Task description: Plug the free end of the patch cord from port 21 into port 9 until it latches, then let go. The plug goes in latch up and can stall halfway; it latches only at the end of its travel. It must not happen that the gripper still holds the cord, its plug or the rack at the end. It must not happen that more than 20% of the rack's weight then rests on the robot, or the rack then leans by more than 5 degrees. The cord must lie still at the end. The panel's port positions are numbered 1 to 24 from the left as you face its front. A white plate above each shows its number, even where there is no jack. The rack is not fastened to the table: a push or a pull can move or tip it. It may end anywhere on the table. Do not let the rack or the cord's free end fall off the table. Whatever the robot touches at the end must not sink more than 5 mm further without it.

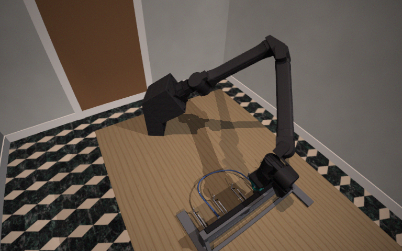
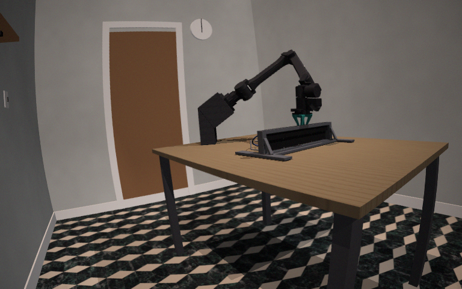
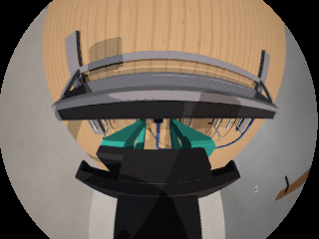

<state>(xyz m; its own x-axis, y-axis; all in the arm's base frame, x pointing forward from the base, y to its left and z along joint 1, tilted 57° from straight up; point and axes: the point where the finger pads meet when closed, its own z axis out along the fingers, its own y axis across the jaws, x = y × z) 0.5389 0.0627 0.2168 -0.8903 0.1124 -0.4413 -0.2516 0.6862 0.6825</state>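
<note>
Right now my hand is 20 mm short of the plug.
</note>
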